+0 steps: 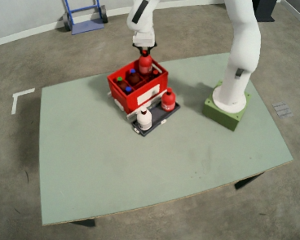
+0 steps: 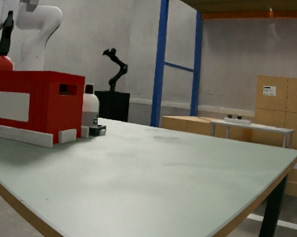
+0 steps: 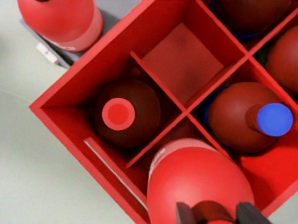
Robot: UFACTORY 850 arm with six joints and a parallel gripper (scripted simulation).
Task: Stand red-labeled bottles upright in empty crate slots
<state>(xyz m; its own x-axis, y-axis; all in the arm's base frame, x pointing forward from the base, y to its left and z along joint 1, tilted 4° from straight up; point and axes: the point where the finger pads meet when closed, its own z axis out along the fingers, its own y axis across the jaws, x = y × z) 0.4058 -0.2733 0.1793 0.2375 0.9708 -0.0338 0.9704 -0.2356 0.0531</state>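
Right now my hand is 170 mm above the red crate, 80 mm to the right of it and 60 mm short of it. The rest, counted from my hand: white bottle 300 mm to the left, 170 mm below, 60 mm ahead; dark grey tray 250 mm to the left, 240 mm below, 10 mm behind; red-capped bottle 210 mm to the left, 170 mm below, 90 mm behind.
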